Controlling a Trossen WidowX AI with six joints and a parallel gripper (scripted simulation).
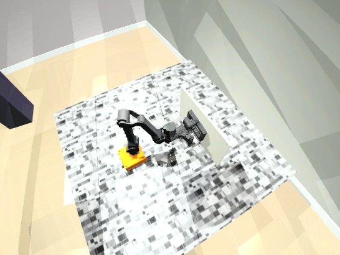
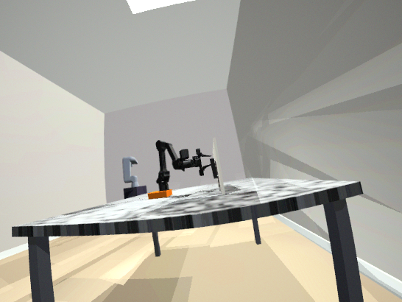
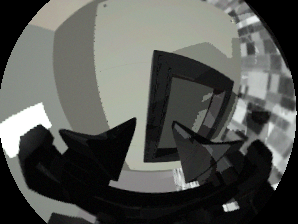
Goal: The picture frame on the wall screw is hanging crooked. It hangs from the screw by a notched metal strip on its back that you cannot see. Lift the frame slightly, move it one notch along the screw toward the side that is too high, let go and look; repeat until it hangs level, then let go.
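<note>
Right now my gripper tip is 1 cm short of the picture frame, 1 cm to the right of it and 5 cm above it. Round my gripper tip: wall panel (2 cm ahead, 6 cm below).
</note>
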